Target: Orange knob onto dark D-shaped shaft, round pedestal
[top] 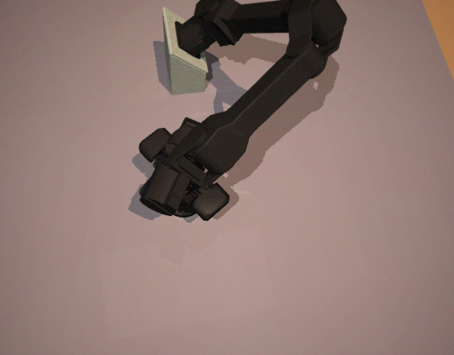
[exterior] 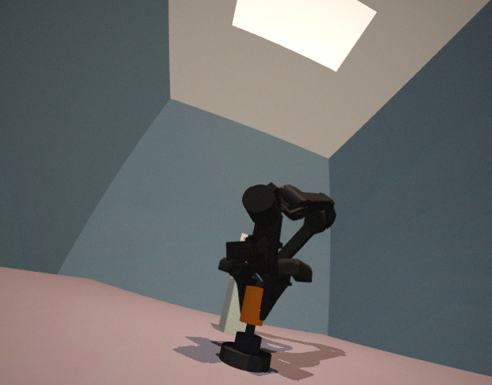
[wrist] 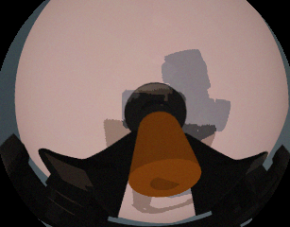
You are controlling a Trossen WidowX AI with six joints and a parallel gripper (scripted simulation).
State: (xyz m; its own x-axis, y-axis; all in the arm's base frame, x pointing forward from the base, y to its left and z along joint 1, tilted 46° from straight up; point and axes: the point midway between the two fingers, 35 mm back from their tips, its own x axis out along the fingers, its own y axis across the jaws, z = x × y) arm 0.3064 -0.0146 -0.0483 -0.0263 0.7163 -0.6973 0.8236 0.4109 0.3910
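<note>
Now: the orange knob 20 mm above my gripper tip. Also, from my gripper tip: round pedestal 40 mm below.
</note>
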